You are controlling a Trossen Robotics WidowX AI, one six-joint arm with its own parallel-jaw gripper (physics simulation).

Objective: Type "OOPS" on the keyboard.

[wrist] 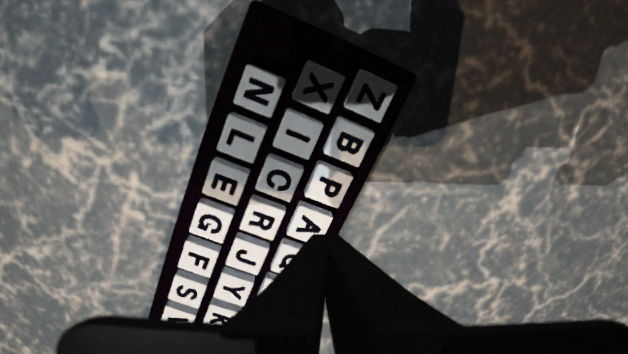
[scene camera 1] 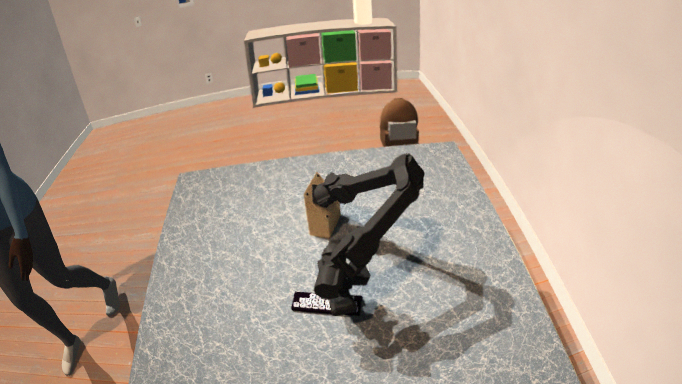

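Observation:
A black keyboard with white letter keys lies flat; it runs diagonally through the wrist view. My gripper is shut and empty. In the wrist view its fingertips show at the lower right corner of the A key and cover part of the Q key. The P key shows just beyond the A key. The S key is at the lower left. The O key does not show in the wrist view. Whether the tips touch a key cannot be told. The arm hides the keyboard's right part in the scene view.
The keyboard lies on a grey-blue marbled surface. A tan block stands behind it, by the arm. A brown backpack and a shelf unit are at the back. A person is at the left.

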